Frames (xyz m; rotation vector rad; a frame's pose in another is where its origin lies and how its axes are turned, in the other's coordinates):
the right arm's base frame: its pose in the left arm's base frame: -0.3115 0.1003 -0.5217 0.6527 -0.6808 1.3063
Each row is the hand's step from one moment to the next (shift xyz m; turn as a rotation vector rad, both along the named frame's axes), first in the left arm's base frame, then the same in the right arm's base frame.
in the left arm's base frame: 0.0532 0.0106 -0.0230 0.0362 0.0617 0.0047
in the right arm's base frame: -0.0039 -0.0521 -0.0272 0.0473 -0.0266 -0.0469
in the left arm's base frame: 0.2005 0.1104 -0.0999 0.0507 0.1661 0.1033
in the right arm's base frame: 0.0196 -0.1869 -0.1645 0.1905 -0.0210 -0.0640
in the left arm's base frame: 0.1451 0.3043 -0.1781 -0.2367 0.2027 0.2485
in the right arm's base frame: 0.0752 -0.1078 -0.3579 0.2871 0.2754 0.0247
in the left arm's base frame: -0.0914 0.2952 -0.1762 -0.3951 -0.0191 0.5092
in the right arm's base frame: 0.0401 0.1247 -0.3307 0.3254 0.4123 0.3740
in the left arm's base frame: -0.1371 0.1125 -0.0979 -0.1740 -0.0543 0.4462
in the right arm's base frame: -0.0216 0.1471 -0.1376 0.2839 0.1856 0.3425
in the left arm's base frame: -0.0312 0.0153 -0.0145 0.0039 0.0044 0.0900
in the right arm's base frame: -0.0055 0.0324 -0.0185 0.0720 0.0011 0.0543
